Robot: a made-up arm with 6 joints.
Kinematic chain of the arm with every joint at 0, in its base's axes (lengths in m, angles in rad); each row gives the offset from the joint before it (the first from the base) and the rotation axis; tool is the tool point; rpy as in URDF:
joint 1: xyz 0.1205 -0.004 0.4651 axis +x
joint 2: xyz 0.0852 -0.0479 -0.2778 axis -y
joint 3: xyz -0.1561 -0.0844 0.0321 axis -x
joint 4: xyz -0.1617 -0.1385 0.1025 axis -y
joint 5: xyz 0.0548 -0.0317 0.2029 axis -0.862 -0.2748 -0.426
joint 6: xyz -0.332 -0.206 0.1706 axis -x
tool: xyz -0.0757 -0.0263 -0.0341 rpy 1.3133 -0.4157 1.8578
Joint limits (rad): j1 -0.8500..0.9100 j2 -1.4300..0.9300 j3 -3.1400..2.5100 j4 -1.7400..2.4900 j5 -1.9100..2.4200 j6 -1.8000..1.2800
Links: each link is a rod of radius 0.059 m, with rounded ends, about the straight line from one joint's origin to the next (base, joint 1, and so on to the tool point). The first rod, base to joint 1, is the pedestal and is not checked.
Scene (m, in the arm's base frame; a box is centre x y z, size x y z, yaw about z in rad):
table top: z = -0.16
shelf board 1: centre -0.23 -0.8 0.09 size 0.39 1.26 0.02 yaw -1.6
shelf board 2: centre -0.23 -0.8 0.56 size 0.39 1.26 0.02 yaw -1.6
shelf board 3: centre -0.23 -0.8 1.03 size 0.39 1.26 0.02 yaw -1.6
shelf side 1: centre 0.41 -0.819 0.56 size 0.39 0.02 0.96 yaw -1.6
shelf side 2: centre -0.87 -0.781 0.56 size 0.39 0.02 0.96 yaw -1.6
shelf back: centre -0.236 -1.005 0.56 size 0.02 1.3 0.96 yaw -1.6
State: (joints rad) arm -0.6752 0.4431 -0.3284 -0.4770 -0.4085 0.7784
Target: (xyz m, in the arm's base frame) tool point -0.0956 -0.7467 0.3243
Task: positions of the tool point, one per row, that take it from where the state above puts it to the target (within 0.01 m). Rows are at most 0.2 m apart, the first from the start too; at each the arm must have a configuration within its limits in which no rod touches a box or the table.
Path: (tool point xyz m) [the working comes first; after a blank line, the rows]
Joints at the target: 0.2026 0.4387 -0.2792 -1.1426 -0.2853 0.7314
Straight joint move there: touches shelf board 2.

1: -0.3396 -0.5818 0.8424
2: -0.3191 -0.4295 0.8378
3: -0.2699 -0.4831 0.7155
4: -0.2136 -0.5039 0.5832
5: -0.1519 -0.4880 0.4491
6: -0.0864 -0.4338 0.3243
7: -0.0962 -0.5982 0.3166
8: -0.0956 -0.7467 0.3243

